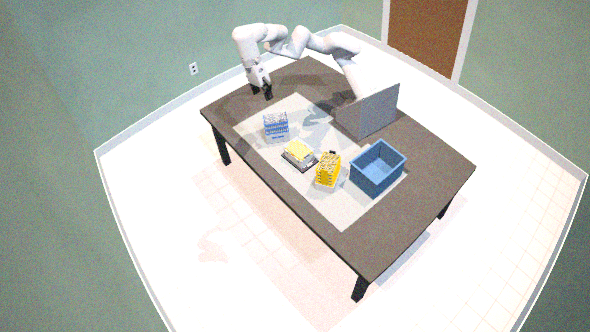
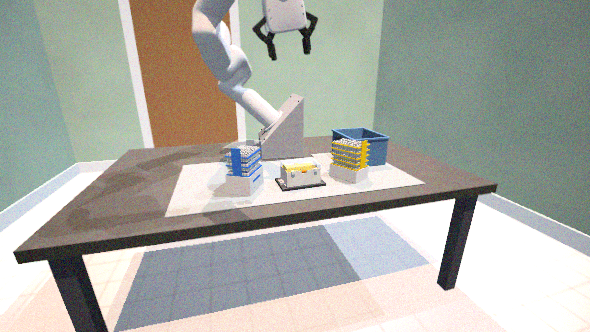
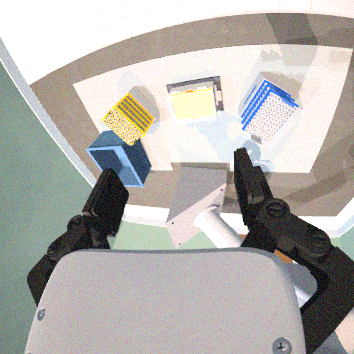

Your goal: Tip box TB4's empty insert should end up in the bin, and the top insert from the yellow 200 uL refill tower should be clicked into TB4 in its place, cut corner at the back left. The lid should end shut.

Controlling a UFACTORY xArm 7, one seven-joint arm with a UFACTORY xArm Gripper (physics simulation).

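Tip box TB4 (image 1: 300,155) (image 2: 300,176) (image 3: 193,104) is the small pale box with a yellow insert, on a dark base at the middle of the mat. A clear lid seems to lie over it; the insert's holes and cut corner are too small to tell. The yellow refill tower (image 1: 328,170) (image 2: 349,155) (image 3: 129,117) stands beside it, a stack of yellow inserts on a pale base. The blue bin (image 1: 362,179) (image 2: 378,150) (image 3: 137,157) stands behind that tower; no insert shows inside it. My gripper (image 1: 261,94) (image 2: 290,56) (image 3: 173,173) is open and empty, high above the table.
A blue tower (image 1: 276,127) (image 2: 243,167) (image 3: 270,112) stands on the other side of the tip box. The towers and box are on a pale mat (image 1: 345,210) (image 2: 190,195) (image 3: 160,70). The arm's grey wedge mount (image 1: 379,112) (image 2: 287,135) (image 3: 197,187) rises at the table's back.
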